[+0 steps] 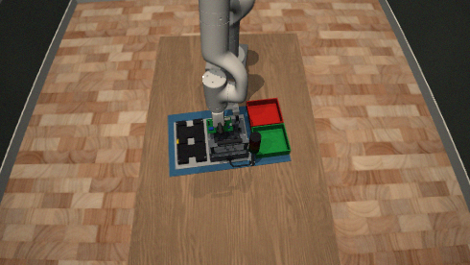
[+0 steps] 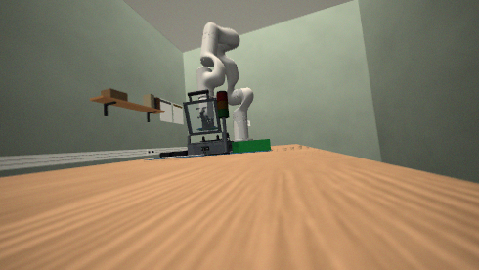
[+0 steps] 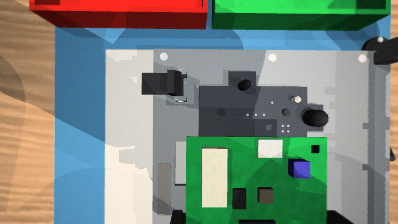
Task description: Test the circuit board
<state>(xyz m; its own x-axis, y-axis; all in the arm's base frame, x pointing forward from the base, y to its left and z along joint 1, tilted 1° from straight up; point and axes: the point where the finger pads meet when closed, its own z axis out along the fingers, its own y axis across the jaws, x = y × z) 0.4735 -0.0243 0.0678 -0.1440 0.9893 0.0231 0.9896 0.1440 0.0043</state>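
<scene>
My hand is 10 mm short of the dark nest, 40 mm to the right of it and 60 mm above it. Also, from my hand: green circuit board (right at my hand); then tester lid (130 mm ahead, 50 mm to the left, 50 mm above); then green bin (20 mm ahead, 230 mm to the left, 120 mm below).
</scene>
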